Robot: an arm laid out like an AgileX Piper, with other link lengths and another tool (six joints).
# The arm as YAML. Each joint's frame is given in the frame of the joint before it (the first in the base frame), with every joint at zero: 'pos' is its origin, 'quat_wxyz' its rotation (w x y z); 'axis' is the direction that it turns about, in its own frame. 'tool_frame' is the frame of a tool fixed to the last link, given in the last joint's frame.
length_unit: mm
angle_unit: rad
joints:
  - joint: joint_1
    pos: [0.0, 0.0, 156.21]
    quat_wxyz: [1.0, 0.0, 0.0, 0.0]
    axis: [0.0, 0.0, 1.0]
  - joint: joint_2
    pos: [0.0, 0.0, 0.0]
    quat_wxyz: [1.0, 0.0, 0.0, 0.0]
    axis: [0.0, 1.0, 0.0]
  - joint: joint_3
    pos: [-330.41, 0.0, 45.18]
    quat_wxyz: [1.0, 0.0, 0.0, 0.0]
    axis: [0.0, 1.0, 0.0]
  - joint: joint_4
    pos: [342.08, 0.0, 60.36]
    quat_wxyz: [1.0, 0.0, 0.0, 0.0]
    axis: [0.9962, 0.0, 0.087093]
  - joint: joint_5
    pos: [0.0, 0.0, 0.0]
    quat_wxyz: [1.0, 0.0, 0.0, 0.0]
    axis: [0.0, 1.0, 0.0]
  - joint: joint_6
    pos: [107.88, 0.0, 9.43]
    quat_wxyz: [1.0, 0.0, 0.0, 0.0]
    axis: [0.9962, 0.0, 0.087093]
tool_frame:
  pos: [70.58, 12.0, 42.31]
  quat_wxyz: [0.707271, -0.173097, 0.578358, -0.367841]
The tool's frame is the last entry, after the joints.
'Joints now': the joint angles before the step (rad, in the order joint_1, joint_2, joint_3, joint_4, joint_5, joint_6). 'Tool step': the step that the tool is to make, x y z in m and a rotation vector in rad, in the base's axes. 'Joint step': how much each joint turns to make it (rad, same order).
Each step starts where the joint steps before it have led.
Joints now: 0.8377 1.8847 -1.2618 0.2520 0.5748 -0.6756
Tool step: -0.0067 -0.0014 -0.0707 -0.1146 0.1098 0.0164
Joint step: 0.0037 0.1331 -0.0199 -0.0003 0.0473 -0.0030
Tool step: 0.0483 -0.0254 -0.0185 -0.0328 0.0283 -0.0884
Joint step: -0.0927 0.0698 -0.0644 -0.0148 0.0371 0.0125
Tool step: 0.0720 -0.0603 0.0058 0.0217 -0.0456 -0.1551
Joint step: -0.1576 0.0034 -0.0147 -0.0050 -0.0380 -0.0069
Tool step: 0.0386 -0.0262 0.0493 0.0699 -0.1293 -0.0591
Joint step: -0.0724 -0.0714 -0.0031 0.0199 -0.0687 -0.0415
